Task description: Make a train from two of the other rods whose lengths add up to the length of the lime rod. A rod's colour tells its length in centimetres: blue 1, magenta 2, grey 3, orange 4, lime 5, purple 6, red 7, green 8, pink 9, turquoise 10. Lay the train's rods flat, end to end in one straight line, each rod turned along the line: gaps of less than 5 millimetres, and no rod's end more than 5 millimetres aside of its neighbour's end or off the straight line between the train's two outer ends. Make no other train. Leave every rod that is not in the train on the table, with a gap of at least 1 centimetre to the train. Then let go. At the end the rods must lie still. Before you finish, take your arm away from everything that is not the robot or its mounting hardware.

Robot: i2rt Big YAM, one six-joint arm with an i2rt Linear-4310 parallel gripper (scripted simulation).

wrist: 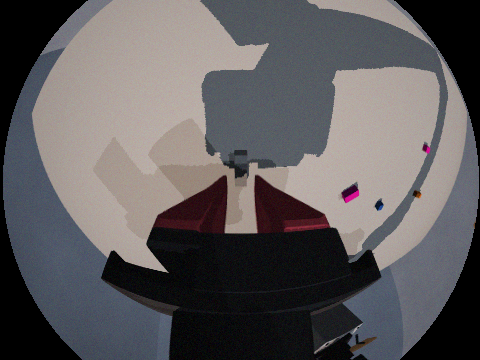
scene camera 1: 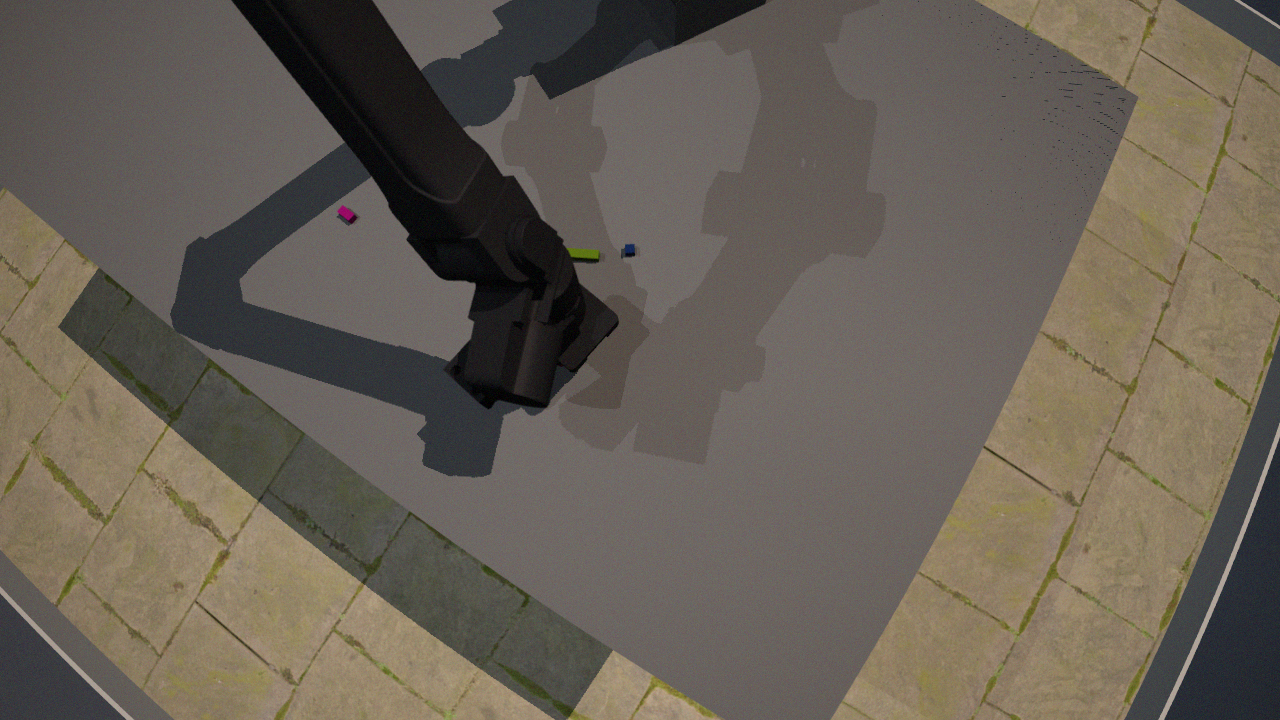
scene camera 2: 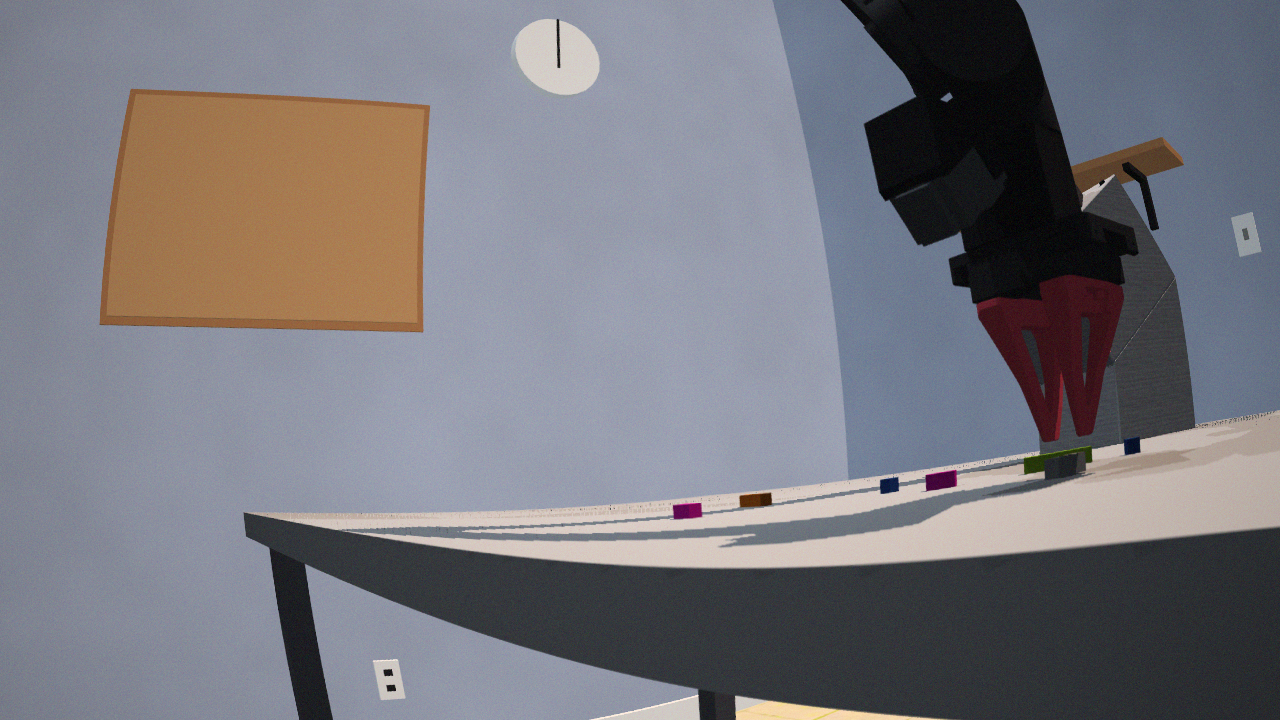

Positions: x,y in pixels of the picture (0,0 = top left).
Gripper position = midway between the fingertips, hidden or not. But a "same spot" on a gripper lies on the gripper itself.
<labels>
my gripper: wrist; scene camera 1; scene camera 2 1067,438
same spot on my gripper: (scene camera 1: pixel 595 320) = (wrist: pixel 171 314)
</labels>
